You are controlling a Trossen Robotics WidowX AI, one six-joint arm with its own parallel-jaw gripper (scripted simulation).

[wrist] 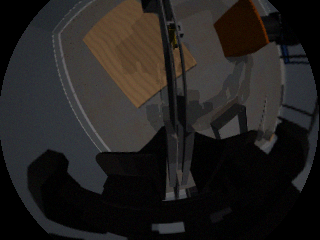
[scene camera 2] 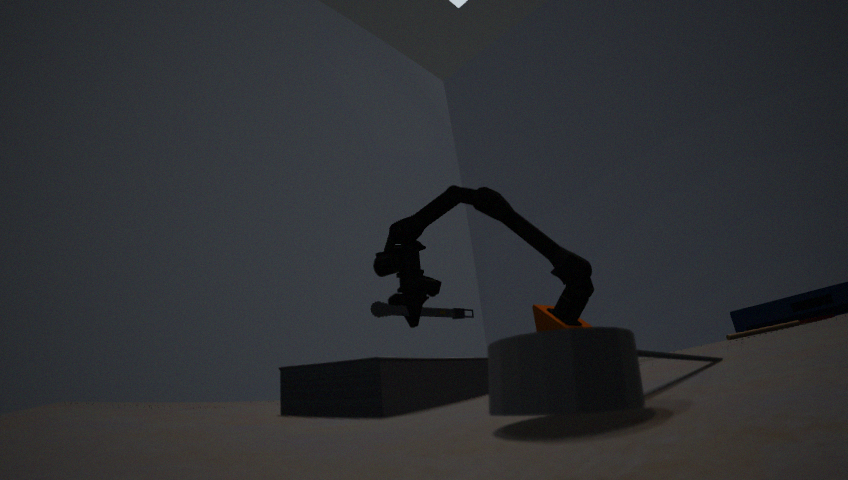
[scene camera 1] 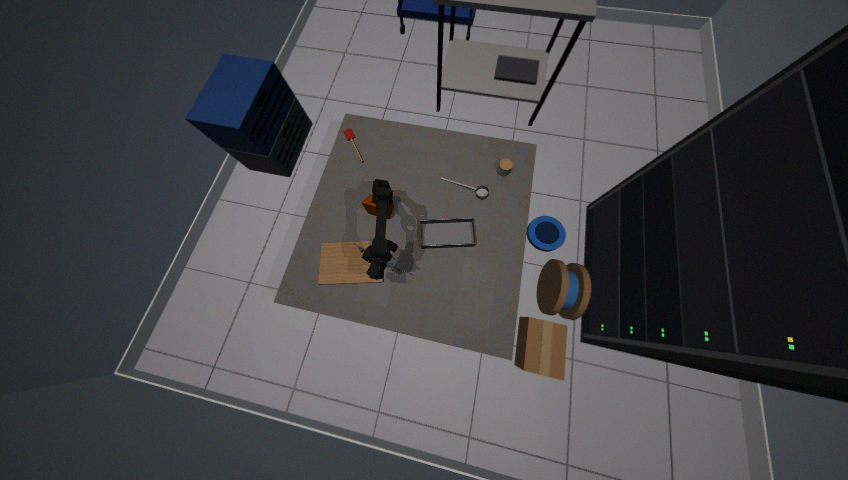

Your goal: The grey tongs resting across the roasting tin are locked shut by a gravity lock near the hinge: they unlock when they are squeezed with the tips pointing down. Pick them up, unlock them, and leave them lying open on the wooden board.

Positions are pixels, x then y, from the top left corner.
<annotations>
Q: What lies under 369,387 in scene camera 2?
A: A roasting tin.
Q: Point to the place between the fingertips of the gripper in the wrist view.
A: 170,128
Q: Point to a wooden board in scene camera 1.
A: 340,262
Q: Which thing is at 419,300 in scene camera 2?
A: The gripper.
</annotations>
